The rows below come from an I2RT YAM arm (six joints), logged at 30 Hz.
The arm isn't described. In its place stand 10 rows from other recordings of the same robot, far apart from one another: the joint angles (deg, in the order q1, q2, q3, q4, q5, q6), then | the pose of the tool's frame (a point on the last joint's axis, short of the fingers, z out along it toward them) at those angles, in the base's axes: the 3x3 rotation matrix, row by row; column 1 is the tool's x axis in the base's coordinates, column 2 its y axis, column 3 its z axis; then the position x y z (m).
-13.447, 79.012, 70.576, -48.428, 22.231, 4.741 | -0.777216 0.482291 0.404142; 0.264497 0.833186 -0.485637; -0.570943 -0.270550 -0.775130; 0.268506 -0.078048 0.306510
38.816, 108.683, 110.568, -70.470, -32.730, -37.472 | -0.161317 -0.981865 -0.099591; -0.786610 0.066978 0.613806; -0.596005 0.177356 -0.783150; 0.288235 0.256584 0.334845
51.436, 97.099, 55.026, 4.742, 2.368, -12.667 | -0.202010 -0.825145 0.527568; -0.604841 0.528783 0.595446; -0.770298 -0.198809 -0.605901; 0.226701 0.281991 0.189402
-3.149, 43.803, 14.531, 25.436, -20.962, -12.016 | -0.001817 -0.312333 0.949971; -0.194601 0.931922 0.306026; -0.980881 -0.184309 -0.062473; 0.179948 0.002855 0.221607
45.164, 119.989, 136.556, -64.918, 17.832, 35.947 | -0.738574 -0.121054 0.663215; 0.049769 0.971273 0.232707; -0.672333 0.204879 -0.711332; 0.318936 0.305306 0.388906
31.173, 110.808, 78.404, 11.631, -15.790, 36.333 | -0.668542 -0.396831 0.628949; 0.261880 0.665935 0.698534; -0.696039 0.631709 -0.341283; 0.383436 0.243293 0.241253
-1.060, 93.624, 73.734, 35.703, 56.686, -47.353 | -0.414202 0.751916 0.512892; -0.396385 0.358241 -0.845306; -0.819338 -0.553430 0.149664; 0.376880 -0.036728 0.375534
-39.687, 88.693, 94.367, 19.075, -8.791, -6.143 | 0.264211 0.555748 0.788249; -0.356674 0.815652 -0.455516; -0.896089 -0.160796 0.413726; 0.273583 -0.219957 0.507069
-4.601, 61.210, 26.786, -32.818, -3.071, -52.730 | -0.603931 -0.695474 0.389337; -0.748615 0.662626 0.022414; -0.273573 -0.277927 -0.920823; 0.170850 -0.011836 0.154840
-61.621, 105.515, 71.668, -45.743, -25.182, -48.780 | -0.879452 0.148951 0.452081; 0.195801 0.978905 0.058372; -0.433849 0.139853 -0.890065; 0.178118 -0.297842 0.176786
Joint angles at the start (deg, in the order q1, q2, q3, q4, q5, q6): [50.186 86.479 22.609 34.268 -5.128 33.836]
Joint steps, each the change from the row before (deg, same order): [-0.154 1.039 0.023 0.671 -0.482 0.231]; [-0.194 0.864 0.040 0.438 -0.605 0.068]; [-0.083 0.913 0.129 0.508 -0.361 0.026]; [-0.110 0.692 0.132 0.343 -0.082 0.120]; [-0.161 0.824 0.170 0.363 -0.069 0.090]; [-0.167 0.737 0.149 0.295 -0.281 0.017]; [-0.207 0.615 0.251 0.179 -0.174 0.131]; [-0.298 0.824 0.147 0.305 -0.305 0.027]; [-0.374 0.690 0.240 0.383 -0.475 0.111]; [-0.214 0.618 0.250 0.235 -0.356 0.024]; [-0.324 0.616 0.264 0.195 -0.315 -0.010]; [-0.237 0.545 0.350 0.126 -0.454 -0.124]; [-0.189 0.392 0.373 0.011 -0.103 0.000]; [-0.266 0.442 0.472 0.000 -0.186 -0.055]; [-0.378 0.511 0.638 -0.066 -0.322 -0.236]
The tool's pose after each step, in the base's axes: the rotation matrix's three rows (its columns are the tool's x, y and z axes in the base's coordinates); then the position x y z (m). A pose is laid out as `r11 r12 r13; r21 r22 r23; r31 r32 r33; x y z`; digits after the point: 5 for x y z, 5 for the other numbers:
-0.72337 -0.49728 0.47901; 0.00481 0.69011 0.72369; -0.69045 0.52580 -0.49681; 0.16544 0.20280 0.12625
-0.72974 -0.49595 0.47065; 0.00025 0.68817 0.72555; -0.68373 0.52958 -0.50206; 0.16631 0.20304 0.12352
-0.73374 -0.49541 0.46497; -0.00345 0.68705 0.72660; -0.67942 0.53153 -0.50583; 0.16720 0.20385 0.12106
-0.73681 -0.49180 0.46394; -0.00314 0.68869 0.72505; -0.67609 0.53277 -0.50898; 0.16820 0.20433 0.11924
-0.74013 -0.48740 0.46330; -0.00308 0.69141 0.72246; -0.67246 0.53328 -0.51323; 0.16951 0.20478 0.11703
-0.74379 -0.48526 0.45967; -0.00531 0.69198 0.72190; -0.66839 0.53450 -0.51727; 0.17062 0.20515 0.11498
-0.74711 -0.48107 0.45869; -0.00391 0.69324 0.72070; -0.66469 0.53665 -0.51980; 0.17215 0.20561 0.11367
-0.75156 -0.47682 0.45585; -0.00510 0.69520 0.71880; -0.65964 0.53790 -0.52492; 0.17370 0.20555 0.11121
-0.75516 -0.47352 0.45335; -0.00280 0.69388 0.72009; -0.65554 0.54251 -0.52531; 0.17577 0.20567 0.10983
-0.75797 -0.47208 0.45014; -0.00336 0.69291 0.72102; -0.65228 0.54500 -0.52679; 0.17726 0.20616 0.10853
-0.76050 -0.46932 0.44874; -0.00277 0.69342 0.72053; -0.64933 0.54672 -0.52865; 0.17919 0.20628 0.10721
-0.76204 -0.47058 0.44481; -0.00494 0.69114 0.72271; -0.64751 0.54853 -0.52900; 0.18096 0.20697 0.10642
-0.76257 -0.46890 0.44567; -0.00323 0.69167 0.72220; -0.64690 0.54929 -0.52896; 0.18275 0.20767 0.10619
-0.76272 -0.46781 0.44655; -0.00144 0.69170 0.72218; -0.64673 0.55018 -0.52825; 0.18509 0.20848 0.10611
-0.76175 -0.46886 0.44711; -0.00104 0.69101 0.72285; -0.64788 0.55016 -0.52686; 0.18827 0.20946 0.10626

